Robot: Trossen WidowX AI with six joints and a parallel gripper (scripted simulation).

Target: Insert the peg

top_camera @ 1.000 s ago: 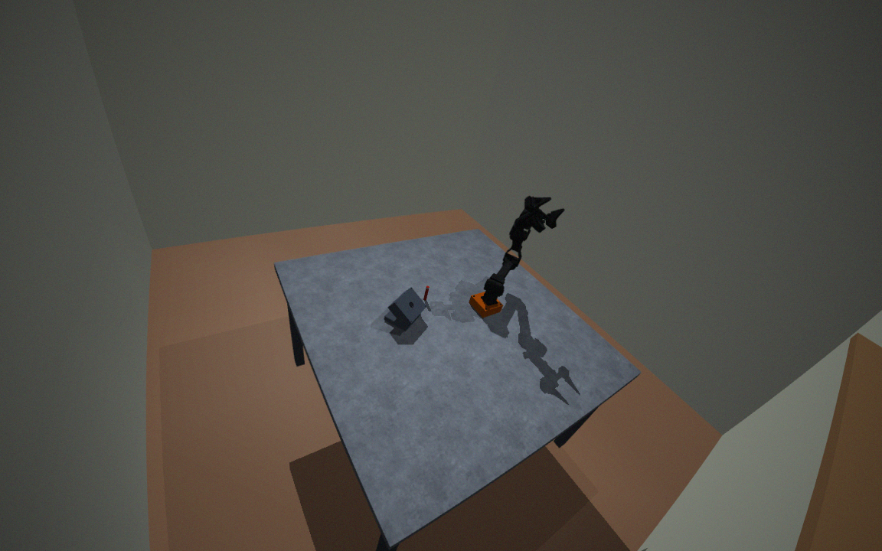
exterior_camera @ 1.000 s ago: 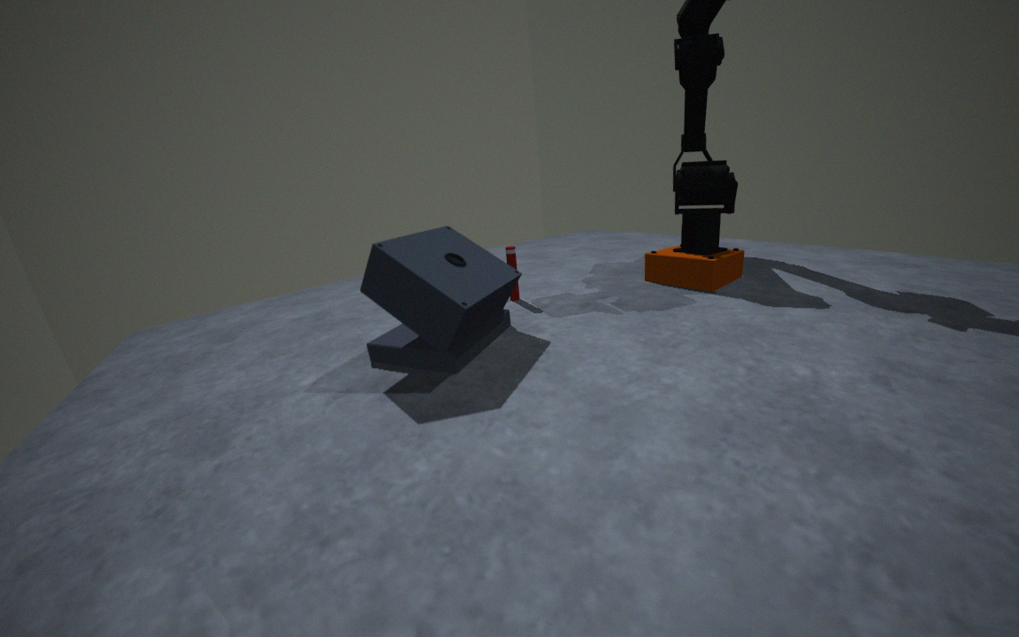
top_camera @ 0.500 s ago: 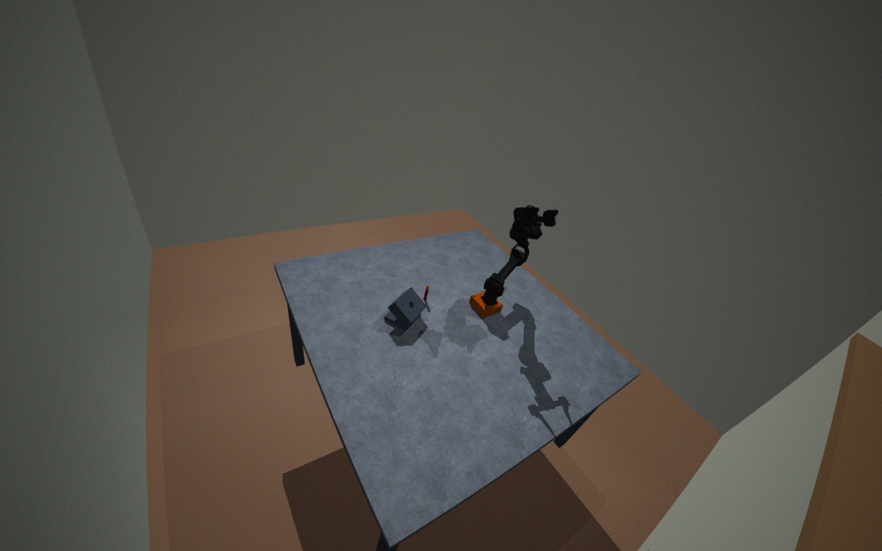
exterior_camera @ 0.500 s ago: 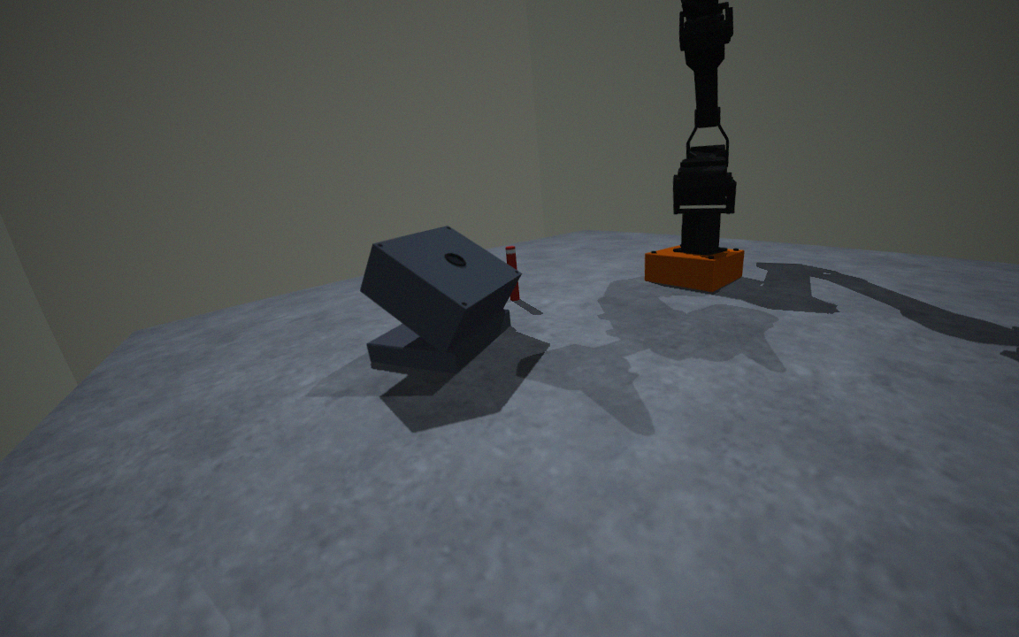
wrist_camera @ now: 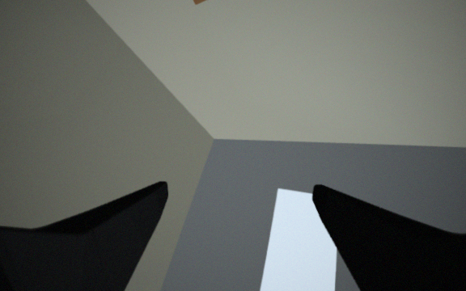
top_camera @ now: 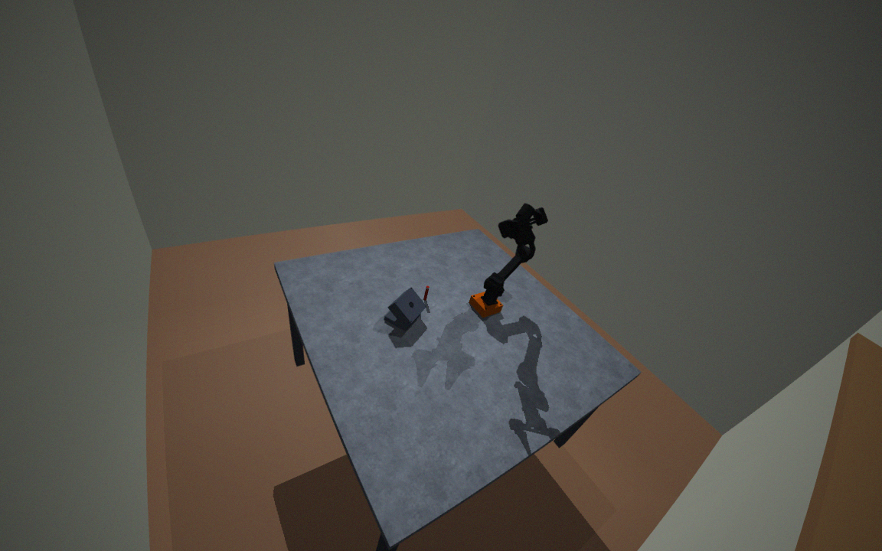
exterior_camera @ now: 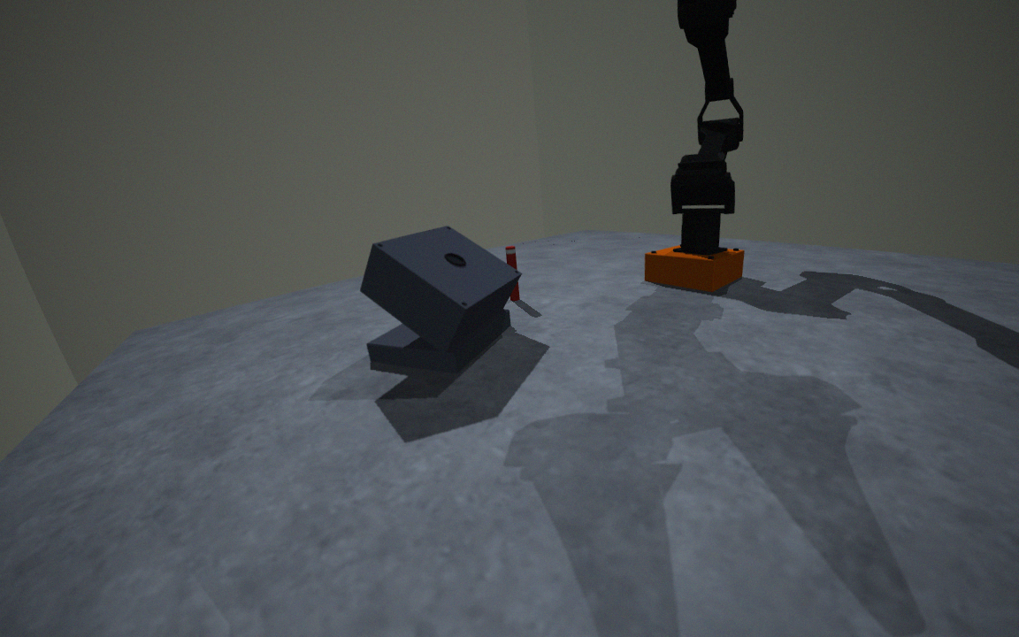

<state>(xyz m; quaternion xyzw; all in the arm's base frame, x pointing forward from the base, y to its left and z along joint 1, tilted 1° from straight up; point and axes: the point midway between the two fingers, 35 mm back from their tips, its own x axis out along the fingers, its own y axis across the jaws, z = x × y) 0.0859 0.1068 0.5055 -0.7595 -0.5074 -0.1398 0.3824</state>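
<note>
Now: the red round peg 19 cm ahead of my gripper tip, 26 cm to the right of it and 52 cm below it. Round my gripper tip: dark grey sloped panel: 33 cm ahead, 17 cm to the right, 50 cm below.
</note>
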